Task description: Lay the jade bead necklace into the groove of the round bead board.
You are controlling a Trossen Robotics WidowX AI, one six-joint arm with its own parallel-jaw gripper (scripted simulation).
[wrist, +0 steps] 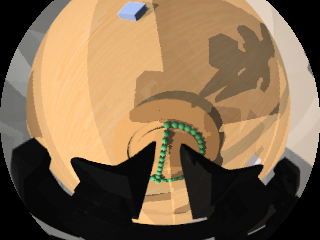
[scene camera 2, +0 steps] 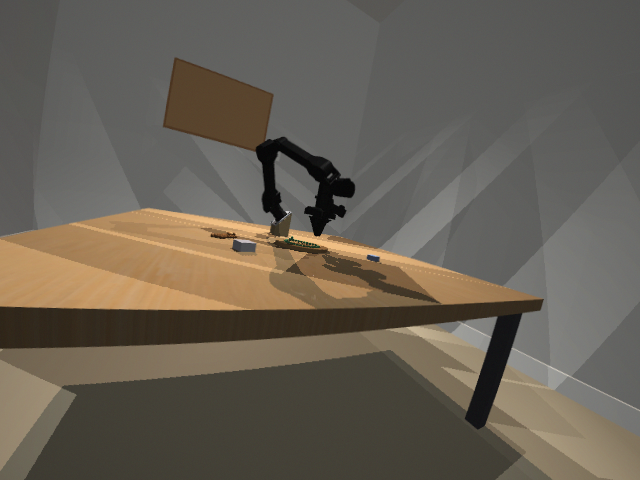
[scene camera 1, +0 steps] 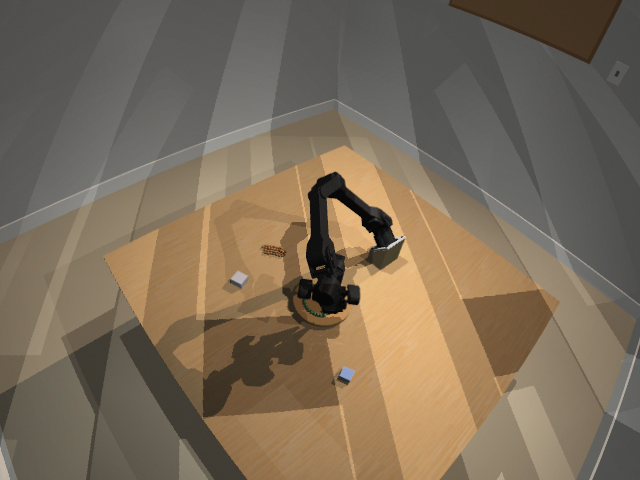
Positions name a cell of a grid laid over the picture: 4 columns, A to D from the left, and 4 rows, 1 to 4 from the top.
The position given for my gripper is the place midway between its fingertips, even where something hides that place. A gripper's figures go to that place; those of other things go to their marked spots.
Scene:
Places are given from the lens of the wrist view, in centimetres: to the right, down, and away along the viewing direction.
my gripper (wrist: C3): 1, 3, 10
round wooden bead board (wrist: C3): 2, 9, 16

